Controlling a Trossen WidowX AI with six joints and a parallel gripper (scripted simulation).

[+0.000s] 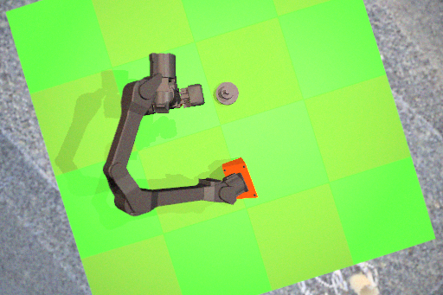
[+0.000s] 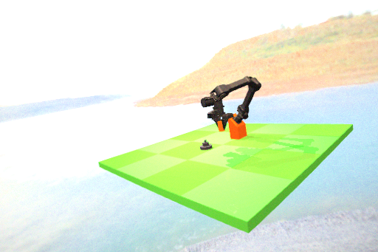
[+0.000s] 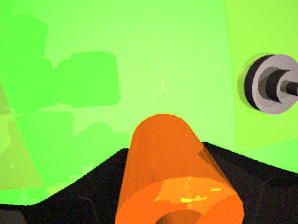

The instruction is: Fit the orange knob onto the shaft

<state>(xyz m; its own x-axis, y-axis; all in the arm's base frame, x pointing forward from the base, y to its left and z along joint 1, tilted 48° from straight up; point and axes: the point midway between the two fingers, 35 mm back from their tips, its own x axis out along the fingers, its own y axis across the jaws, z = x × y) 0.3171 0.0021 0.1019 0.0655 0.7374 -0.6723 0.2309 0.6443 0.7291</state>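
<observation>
Right now my gripper tip is 3 cm past the round grey pedestal, 17 cm to the left of it and 11 cm above it. The rest, counted from my gripper tip: orange knob 2 cm above.
</observation>
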